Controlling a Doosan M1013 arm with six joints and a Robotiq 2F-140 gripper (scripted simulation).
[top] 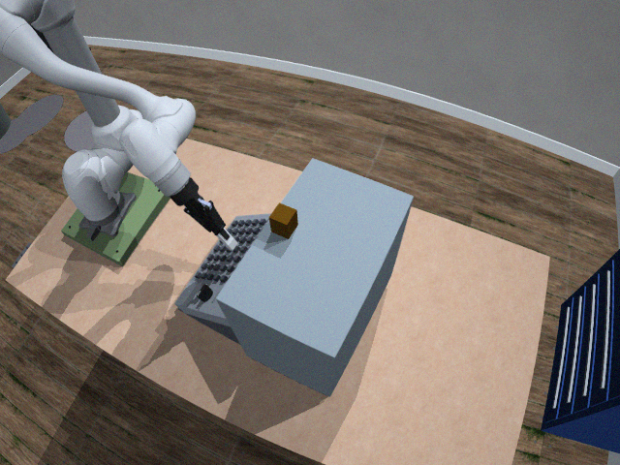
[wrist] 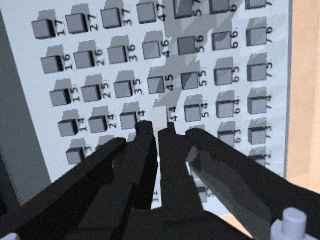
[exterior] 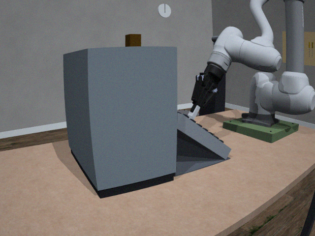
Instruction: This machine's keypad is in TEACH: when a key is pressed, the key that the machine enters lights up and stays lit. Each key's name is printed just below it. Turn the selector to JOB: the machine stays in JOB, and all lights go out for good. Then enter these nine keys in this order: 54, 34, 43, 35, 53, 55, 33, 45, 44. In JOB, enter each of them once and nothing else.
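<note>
The key is 40 mm below my hand, 30 mm to the left of it and 30 mm ahead of it. From my hand the other things lie so: black selector knob (170 mm to the right, 30 mm below, 20 mm behind).
</note>
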